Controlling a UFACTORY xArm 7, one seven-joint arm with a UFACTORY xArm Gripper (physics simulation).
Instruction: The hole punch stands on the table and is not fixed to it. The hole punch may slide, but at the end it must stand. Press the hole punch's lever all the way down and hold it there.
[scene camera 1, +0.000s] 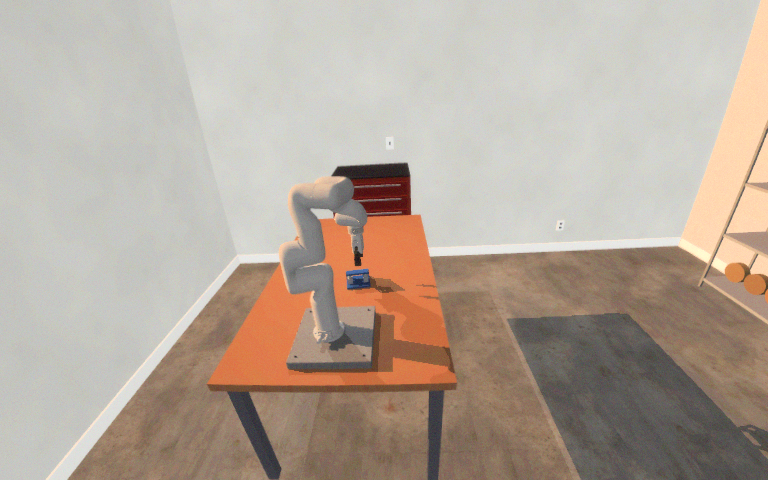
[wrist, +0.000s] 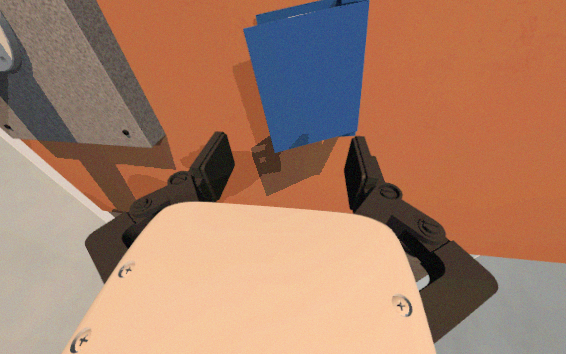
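Observation:
There is a blue lever (wrist: 309, 68) here in the wrist view. The same view shows me my own gripper (wrist: 287, 150).

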